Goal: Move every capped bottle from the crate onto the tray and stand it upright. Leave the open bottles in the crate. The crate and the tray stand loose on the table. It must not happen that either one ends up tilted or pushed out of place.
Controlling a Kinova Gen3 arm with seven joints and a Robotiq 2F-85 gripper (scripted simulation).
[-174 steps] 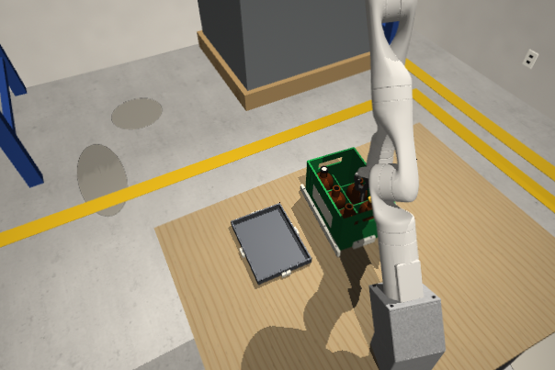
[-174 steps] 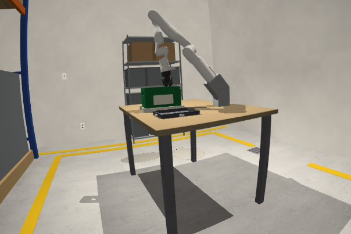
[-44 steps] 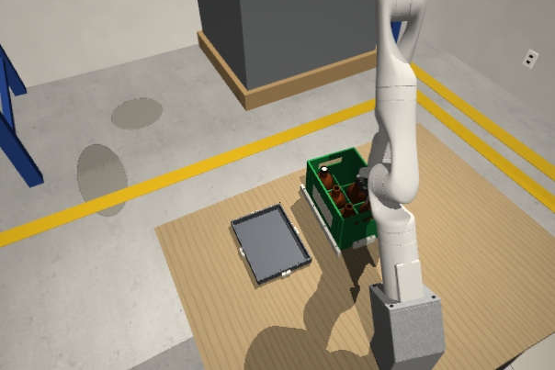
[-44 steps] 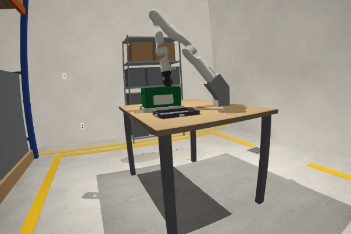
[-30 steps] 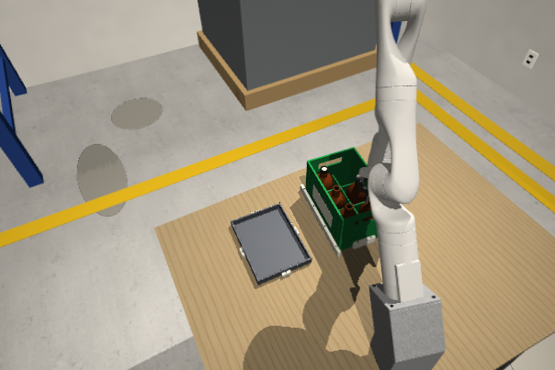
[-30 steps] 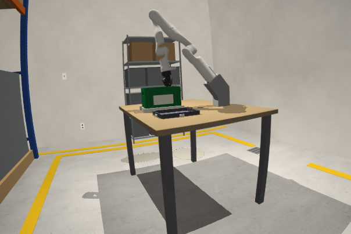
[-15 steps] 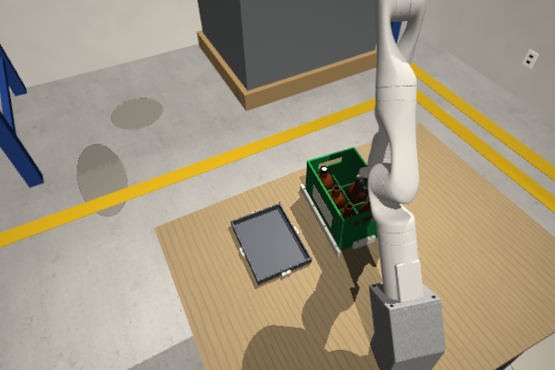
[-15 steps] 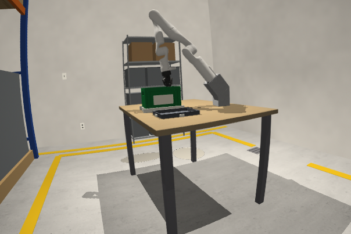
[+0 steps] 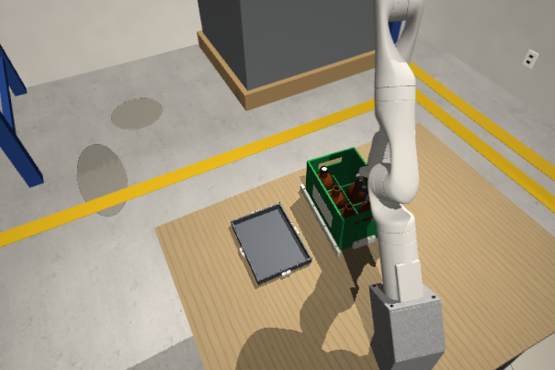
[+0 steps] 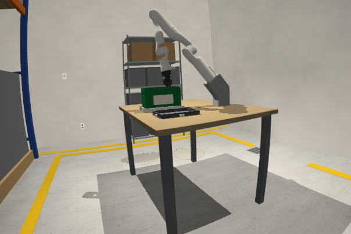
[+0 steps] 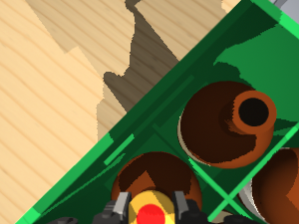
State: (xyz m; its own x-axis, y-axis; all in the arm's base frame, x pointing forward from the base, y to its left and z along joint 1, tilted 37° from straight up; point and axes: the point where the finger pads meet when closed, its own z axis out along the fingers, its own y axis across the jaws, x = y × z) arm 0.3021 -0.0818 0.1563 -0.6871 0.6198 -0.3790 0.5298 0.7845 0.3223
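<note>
My hand is 7 cm above the brown bottle. The rest, counted from my hand: green crate: 8 cm below, 8 cm ahead, 5 cm to the left; grey tray: 34 cm to the left, 15 cm below, 4 cm ahead.
</note>
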